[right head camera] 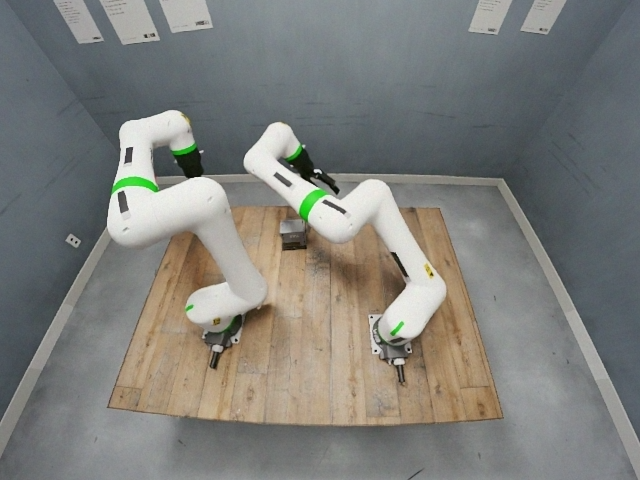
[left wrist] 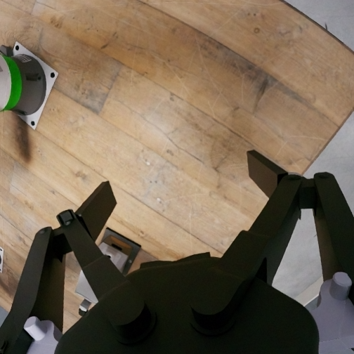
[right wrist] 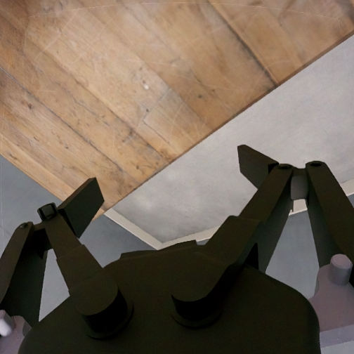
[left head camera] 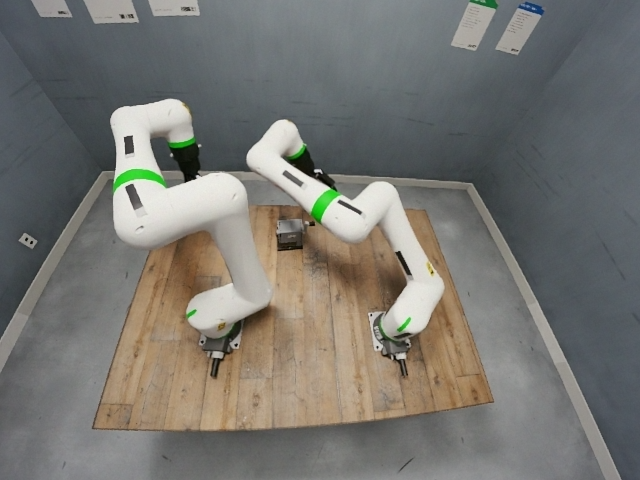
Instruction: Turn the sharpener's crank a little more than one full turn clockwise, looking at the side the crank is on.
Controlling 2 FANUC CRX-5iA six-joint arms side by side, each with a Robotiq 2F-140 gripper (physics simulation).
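Frame: origin at the left arm's base, x left, y up, z ahead, level; millimetres.
Where they show: right gripper, fingertip midpoint: (right head camera: pixel 326 190); left arm's base, link origin: (right head camera: pixel 225 321) (left head camera: pixel 223 326); right arm's base, link origin: (right head camera: pixel 389 333) (left head camera: pixel 389 329).
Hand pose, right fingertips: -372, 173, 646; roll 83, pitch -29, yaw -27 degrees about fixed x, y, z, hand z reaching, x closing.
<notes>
Each offset is from my right fingertips to the top centre of the thing, as dx, dy, dz. "pt": to the spot under its first point. Level surfaces: height alone.
The grey box-shaped sharpener @(pt +137, -55, -238) (left head camera: pixel 290 233) (right head camera: pixel 293 235) stands near the back edge of the table. Its crank @(+45, -31, -182) (left head camera: pixel 309 223) points right in the left head camera; in the right head camera the right arm hides it. In the left wrist view the sharpener (left wrist: pixel 120 254) is partly behind a finger, and a dark knob (left wrist: pixel 84 306) shows at its lower end. My left gripper (left wrist: pixel 178 178) is open and empty, high to the left of the sharpener; its fingers are mostly hidden in the head views. My right gripper (right wrist: pixel 167 174) is open and empty, raised above and behind the sharpener's crank side.
The wooden table @(dy -173) (left head camera: pixel 289 382) (right head camera: pixel 289 382) carries both arm bases. The right forearm (left head camera: pixel 297 180) (right head camera: pixel 284 180) passes over the table close to the sharpener's right side. The left arm (left head camera: pixel 201 201) (right head camera: pixel 191 204) bends high over the table's left side. Walls stand behind and at both sides.
</notes>
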